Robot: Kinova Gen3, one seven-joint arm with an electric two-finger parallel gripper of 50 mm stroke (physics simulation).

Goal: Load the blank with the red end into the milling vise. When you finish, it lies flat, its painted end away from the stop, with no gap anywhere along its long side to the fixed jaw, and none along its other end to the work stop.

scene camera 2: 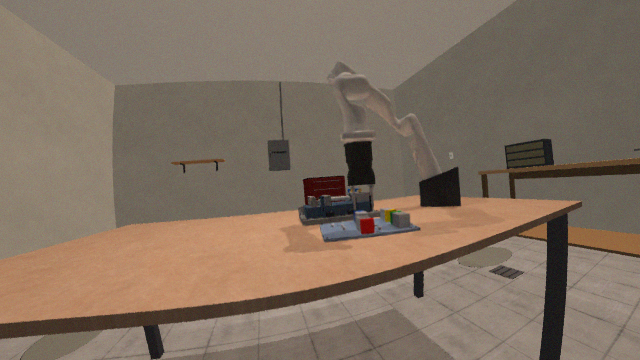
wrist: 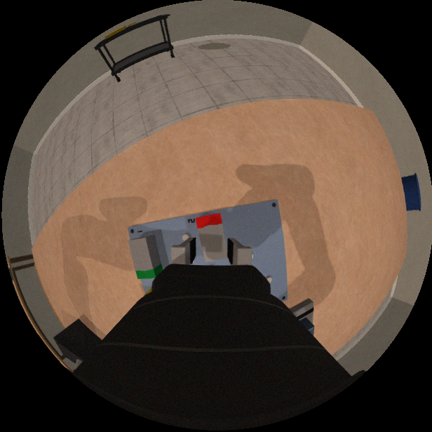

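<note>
The blank with the red end [scene camera 2: 367, 225] [wrist: 211, 240] lies flat on the blue-grey plate [scene camera 2: 345, 234] [wrist: 257, 222], its red end toward the plate's edge by the mark 2. My gripper [scene camera 2: 363, 208] [wrist: 211, 246] is open and points down over the blank. In the wrist view one finger is on each side of the blank's grey part, with a gap on both sides. The fingertips' exact height is hard to tell. The milling vise [scene camera 2: 332, 207] [wrist: 305, 312] stands behind the plate in the scene view; the wrist view shows part of it, and its jaws and stop are not clearly seen.
A grey blank with a green band [scene camera 2: 401, 219] [wrist: 144, 252] and a yellow-marked piece [scene camera 2: 388, 215] are on the same plate, beside the red-ended blank. Small pegs stand on the plate. A red toolbox [scene camera 2: 324, 187] is behind the vise. The arm's black base [scene camera 2: 440, 190] is at the right.
</note>
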